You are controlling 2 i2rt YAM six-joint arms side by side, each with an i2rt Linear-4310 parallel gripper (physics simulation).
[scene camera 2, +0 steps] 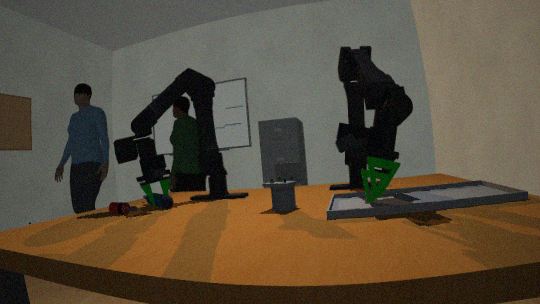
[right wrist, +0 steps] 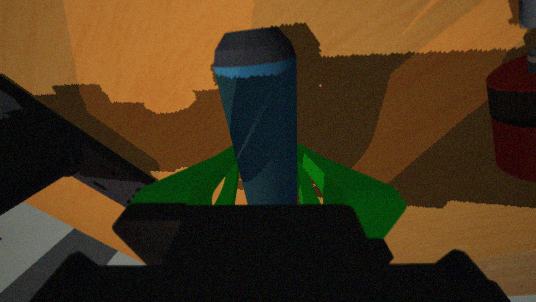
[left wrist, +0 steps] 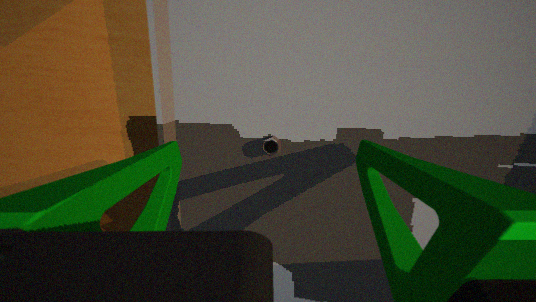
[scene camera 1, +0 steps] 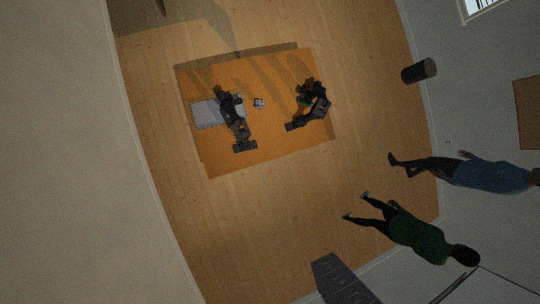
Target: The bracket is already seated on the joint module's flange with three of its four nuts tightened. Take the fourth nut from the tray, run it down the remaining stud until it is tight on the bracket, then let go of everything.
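Seen in the pictures: left gripper, fingertip midpoint: [scene camera 2: 372, 199] [left wrist: 268, 150]; right gripper, fingertip midpoint: [right wrist: 267, 150] [scene camera 1: 303, 102]; left arm's base, origin of the base link: [scene camera 2: 359, 186] [scene camera 1: 245, 146]; right arm's base, origin of the base link: [scene camera 2: 219, 197] [right wrist: 59, 138] [scene camera 1: 295, 124].
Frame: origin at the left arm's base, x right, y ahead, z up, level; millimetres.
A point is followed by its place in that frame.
Note:
The nut [left wrist: 278, 145] @(x -31, y 367, z 9 mm), a small ring with a dark hole, lies on the floor of the grey tray [scene camera 2: 430, 204] @(x -144, y 436, z 12 mm) [left wrist: 162, 75] @(x -3, y 438, z 13 mm) in the left wrist view. My left gripper [scene camera 2: 371, 199] @(x -32, y 370, z 19 mm) [left wrist: 268, 150] @(x -32, y 370, z 19 mm) is open low over the tray, with the nut in line between its spread fingertips, not gripped. The joint module [scene camera 2: 284, 199] [scene camera 1: 258, 103] stands upright on the table, the bracket [scene camera 2: 279, 185] @(x 179, y 348, z 61 mm) on top; its nuts and studs are too small to tell apart. My right gripper [scene camera 2: 159, 199] @(x 589, y 280, z 8 mm) [right wrist: 267, 150] @(x 589, y 280, z 8 mm) is shut on a blue cylindrical handle [right wrist: 257, 110] @(x 554, y 307, z 41 mm) with a dark end cap, low over the table.
A red tool with a black band [right wrist: 515, 145] @(x 643, y 400, z 23 mm) [scene camera 2: 119, 208] @(x 620, y 433, z 20 mm) lies beside the blue handle, toward the picture's left in scene camera 2. The joint module stands between the two arms. The tray's raised wall runs left of the nut in the left wrist view.

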